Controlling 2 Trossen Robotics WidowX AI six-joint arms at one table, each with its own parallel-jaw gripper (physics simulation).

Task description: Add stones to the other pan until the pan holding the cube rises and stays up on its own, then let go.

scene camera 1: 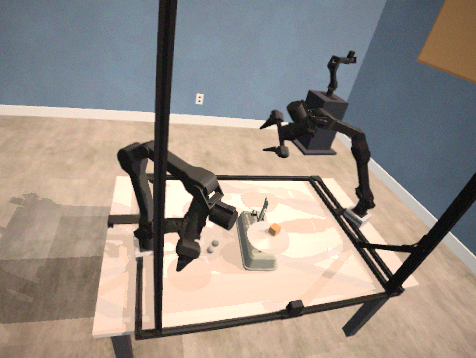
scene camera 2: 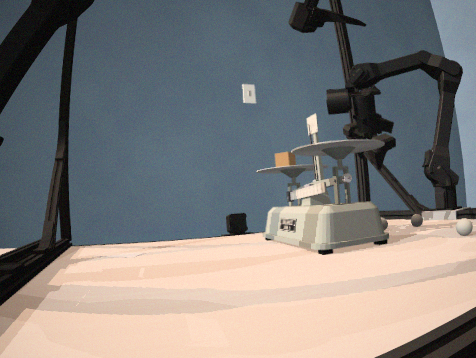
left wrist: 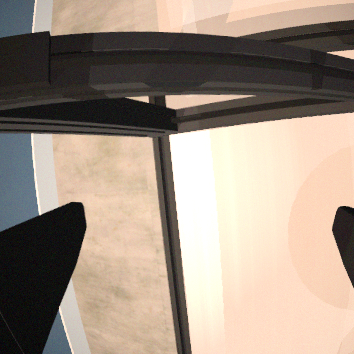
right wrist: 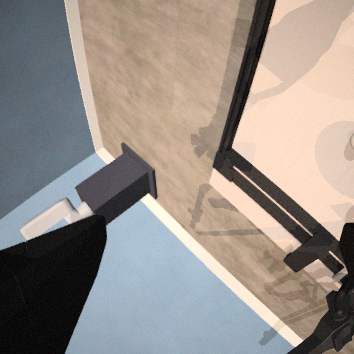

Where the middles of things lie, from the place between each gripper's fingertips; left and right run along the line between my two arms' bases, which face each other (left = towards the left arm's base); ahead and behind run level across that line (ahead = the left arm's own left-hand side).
Right now my right hand is 250 mm past the balance scale (scene camera 2: 315, 223), 50 mm to the right of it and 230 mm above it.
Now: left hand 35 cm to the left of the balance scale, 16 cm short of it and 5 cm above it.
